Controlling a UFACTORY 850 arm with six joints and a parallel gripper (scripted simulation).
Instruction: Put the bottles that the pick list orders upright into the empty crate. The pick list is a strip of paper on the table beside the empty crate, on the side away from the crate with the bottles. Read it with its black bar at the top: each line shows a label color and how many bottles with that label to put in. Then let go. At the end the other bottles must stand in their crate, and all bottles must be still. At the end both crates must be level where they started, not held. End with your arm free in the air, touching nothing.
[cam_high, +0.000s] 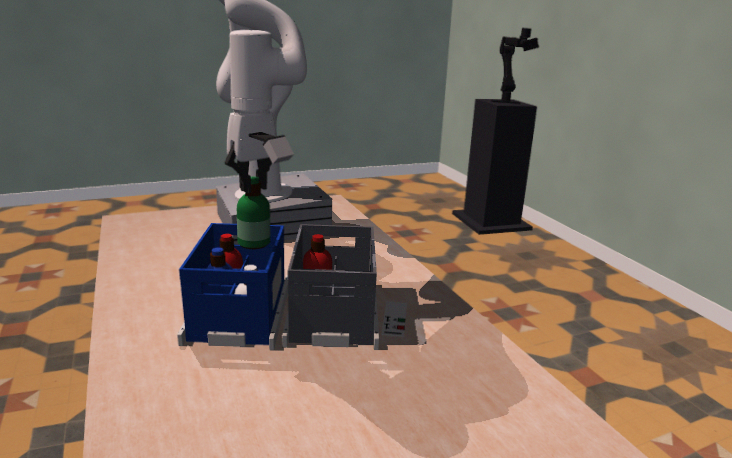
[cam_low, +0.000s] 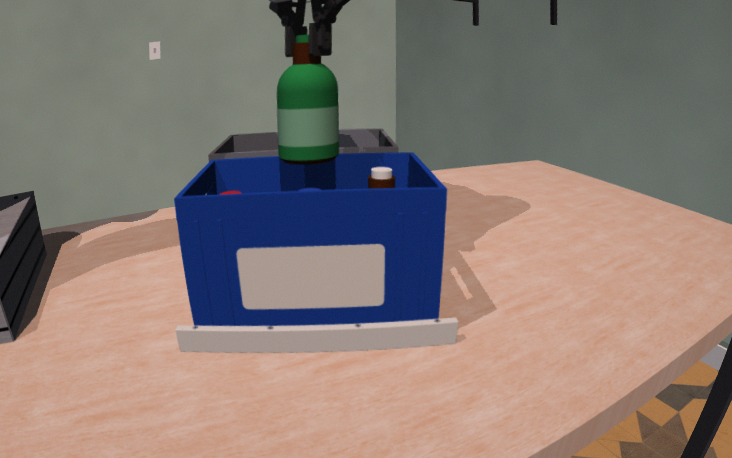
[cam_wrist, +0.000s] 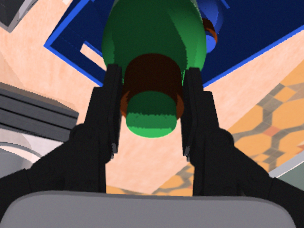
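The green bottle is 7 cm below my hand. Also, from my hand: white-cap bottle (24 cm below, 9 cm ahead, 2 cm to the right); then blue crate (24 cm below, 4 cm to the right, 1 cm behind); then blue-capped bottle (24 cm below, 8 cm to the right, 2 cm behind).
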